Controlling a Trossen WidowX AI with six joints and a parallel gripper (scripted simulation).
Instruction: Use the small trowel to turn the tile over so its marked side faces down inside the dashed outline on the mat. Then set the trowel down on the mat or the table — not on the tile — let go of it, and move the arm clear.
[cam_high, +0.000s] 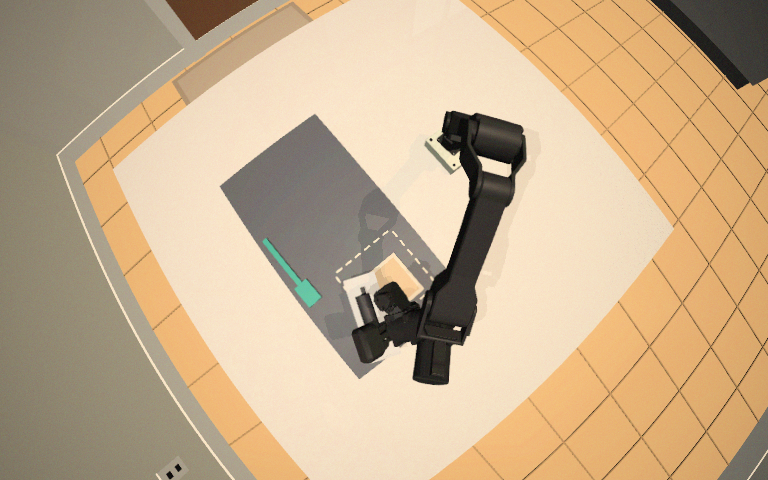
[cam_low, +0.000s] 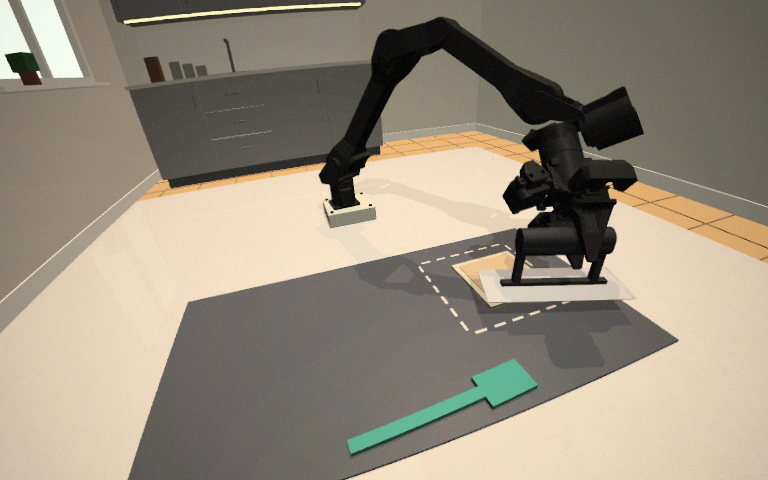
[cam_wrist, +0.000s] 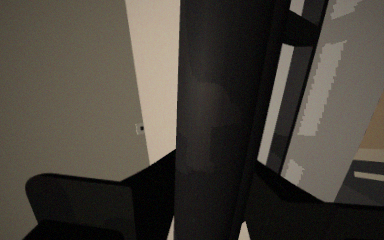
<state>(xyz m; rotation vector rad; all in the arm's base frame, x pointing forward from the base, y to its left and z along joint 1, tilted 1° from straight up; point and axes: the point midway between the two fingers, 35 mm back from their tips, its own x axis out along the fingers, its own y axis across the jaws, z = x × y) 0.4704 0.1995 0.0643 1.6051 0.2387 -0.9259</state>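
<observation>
Right now my gripper tip is 5 cm short of the green trowel, 21 cm to the left of it and 8 cm above it. From my gripper tip the other things lie so: grey mat: 9 cm behind, 22 cm to the right, 10 cm below; tile: 11 cm behind, 3 cm to the right, 8 cm below.
</observation>
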